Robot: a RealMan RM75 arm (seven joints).
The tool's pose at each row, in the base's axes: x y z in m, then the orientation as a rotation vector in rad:
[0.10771 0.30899 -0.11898 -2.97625 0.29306 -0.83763]
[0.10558 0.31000 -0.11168 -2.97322 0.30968 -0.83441]
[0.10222 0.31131 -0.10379 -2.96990 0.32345 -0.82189]
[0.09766 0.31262 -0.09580 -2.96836 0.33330 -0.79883]
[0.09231 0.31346 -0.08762 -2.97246 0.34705 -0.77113]
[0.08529 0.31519 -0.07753 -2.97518 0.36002 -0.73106]
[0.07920 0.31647 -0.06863 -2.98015 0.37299 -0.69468]
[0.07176 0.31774 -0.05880 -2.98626 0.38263 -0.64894]
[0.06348 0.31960 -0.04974 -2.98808 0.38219 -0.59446]
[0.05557 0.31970 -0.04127 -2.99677 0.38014 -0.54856]
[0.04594 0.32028 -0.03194 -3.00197 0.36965 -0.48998]
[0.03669 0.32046 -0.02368 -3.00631 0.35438 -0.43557]
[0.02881 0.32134 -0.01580 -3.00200 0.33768 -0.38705]
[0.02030 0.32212 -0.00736 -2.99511 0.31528 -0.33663]
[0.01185 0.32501 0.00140 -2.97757 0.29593 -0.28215]
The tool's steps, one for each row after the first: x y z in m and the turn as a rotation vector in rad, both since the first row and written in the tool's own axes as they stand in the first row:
[0.00177 -0.00125 -0.00736 -0.00101 -0.00147 0.01106]
[0.00276 -0.00263 -0.01586 0.00072 -0.00895 0.02130]
[0.00280 -0.00382 -0.02508 0.00373 -0.02348 0.02953]
[0.00236 -0.00443 -0.03486 0.00108 -0.04137 0.03856]
[0.00134 -0.00578 -0.04716 0.00166 -0.06719 0.04849]
[0.00057 -0.00676 -0.05795 -0.00095 -0.09077 0.05726]
[-0.00085 -0.00757 -0.07023 -0.00281 -0.12057 0.06425]
[-0.00349 -0.00875 -0.08231 0.00264 -0.15617 0.06717]
[-0.00577 -0.00821 -0.09366 0.00038 -0.18652 0.06601]
[-0.00915 -0.00793 -0.10664 0.00430 -0.22529 0.06159]
[-0.01269 -0.00723 -0.11851 0.00900 -0.26149 0.05405]
[-0.01540 -0.00742 -0.12935 0.02091 -0.29390 0.04794]
[-0.01834 -0.00744 -0.14100 0.03616 -0.32794 0.03902]
[-0.02146 -0.00958 -0.15292 0.05988 -0.36499 0.03525]

